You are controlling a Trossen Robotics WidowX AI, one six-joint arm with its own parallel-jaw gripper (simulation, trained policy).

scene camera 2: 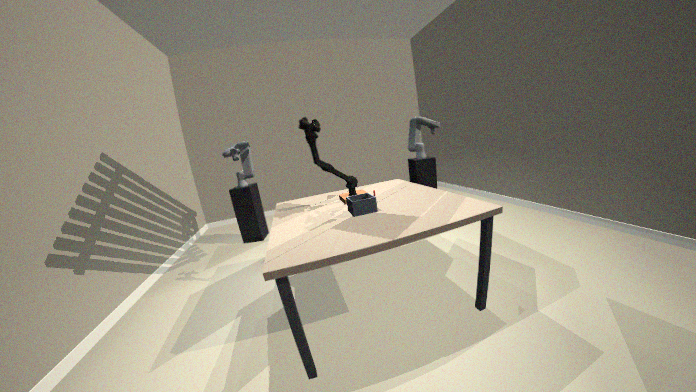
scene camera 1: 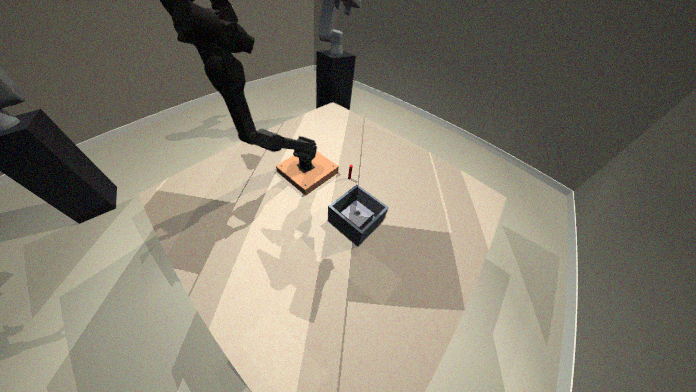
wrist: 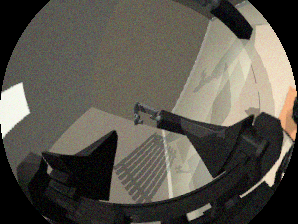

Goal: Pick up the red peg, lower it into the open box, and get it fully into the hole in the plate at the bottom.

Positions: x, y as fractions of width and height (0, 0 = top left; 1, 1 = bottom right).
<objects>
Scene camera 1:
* dark box: 0.49, 0.57
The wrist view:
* my gripper: 0.50, 0.57
</objects>
